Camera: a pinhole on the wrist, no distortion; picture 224 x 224 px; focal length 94.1 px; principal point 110.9 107.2 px. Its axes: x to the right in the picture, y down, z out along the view. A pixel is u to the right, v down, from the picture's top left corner.
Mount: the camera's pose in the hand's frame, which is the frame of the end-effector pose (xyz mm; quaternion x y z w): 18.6 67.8 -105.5 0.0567 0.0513 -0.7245 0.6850
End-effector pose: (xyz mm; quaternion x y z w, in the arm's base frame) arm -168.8 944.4 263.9 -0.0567 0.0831 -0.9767 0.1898
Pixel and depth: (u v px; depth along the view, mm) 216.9 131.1 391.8
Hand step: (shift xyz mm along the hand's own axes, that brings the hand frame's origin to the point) 89.0 -432.9 214.8
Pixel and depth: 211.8 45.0 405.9
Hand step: -278.1 -408.3 228.4
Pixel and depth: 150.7 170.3 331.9
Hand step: 229.1 -133.7 201.9
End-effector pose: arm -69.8 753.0 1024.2 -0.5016 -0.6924 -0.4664 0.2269
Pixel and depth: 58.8 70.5 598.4
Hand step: -203.3 316.9 535.6
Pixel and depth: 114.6 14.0 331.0
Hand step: -313.4 23.1 218.5
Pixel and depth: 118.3 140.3 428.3
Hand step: 162.1 -39.0 313.2
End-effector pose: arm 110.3 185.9 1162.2 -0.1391 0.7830 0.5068 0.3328
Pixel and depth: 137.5 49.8 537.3
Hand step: -323.4 -145.3 401.3
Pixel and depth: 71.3 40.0 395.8
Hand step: -259.1 187.9 310.1
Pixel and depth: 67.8 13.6 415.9
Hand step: -388.9 215.8 333.2
